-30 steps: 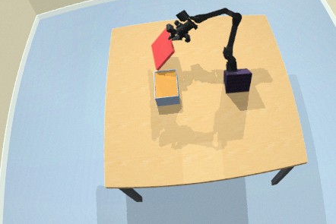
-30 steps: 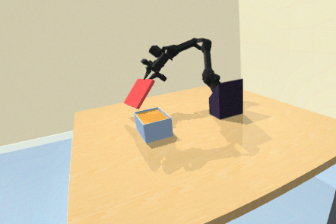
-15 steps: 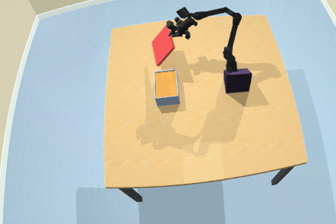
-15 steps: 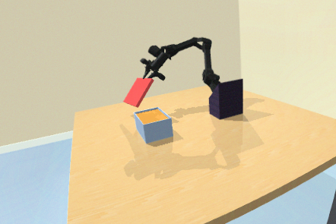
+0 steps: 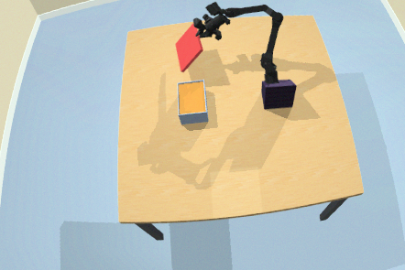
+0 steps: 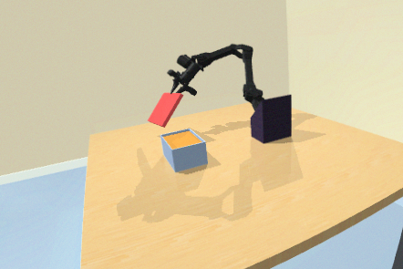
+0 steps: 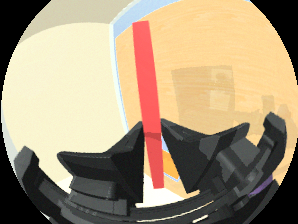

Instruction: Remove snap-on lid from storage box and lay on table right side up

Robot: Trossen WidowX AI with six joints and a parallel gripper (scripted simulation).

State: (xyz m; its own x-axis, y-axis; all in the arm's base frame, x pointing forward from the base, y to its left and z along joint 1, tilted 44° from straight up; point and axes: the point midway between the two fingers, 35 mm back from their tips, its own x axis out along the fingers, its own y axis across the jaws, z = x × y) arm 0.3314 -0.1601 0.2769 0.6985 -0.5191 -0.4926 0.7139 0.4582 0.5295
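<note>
Now: the lid 60 mm below my gripper tip, 60 mm ahead of it and 10 mm to the left of it. Also, from my gripper tip: blue storage box: 300 mm to the left, 180 mm below, 80 mm ahead.
</note>
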